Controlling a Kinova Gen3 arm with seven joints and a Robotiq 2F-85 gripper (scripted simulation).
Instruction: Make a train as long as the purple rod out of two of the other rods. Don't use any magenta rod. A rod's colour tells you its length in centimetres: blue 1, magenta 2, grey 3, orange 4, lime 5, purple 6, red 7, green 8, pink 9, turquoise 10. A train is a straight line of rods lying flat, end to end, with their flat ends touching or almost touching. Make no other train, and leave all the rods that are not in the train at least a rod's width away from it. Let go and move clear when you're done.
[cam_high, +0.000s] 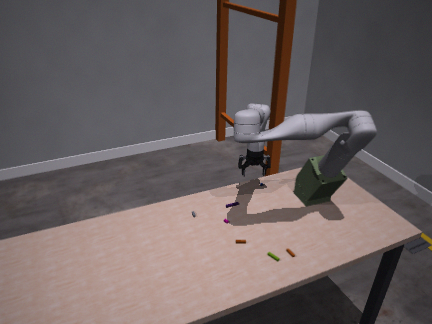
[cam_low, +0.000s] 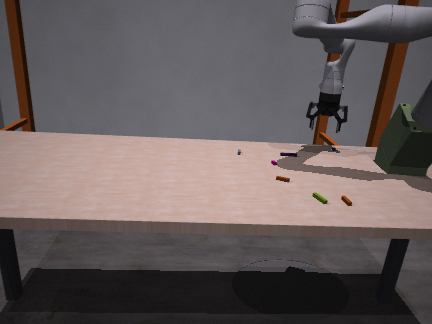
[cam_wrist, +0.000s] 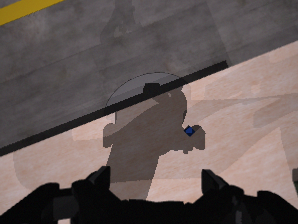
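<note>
The blue rod is 8 cm below my hand, 6 cm behind it and 2 cm to the right of it. The rest, counted from my hand: magenta rod 23 cm ahead, 16 cm to the left, 8 cm below; then purple rod 15 cm ahead, 8 cm below, 7 cm to the left; then grey rod 33 cm ahead, 8 cm below, 6 cm to the left.
</note>
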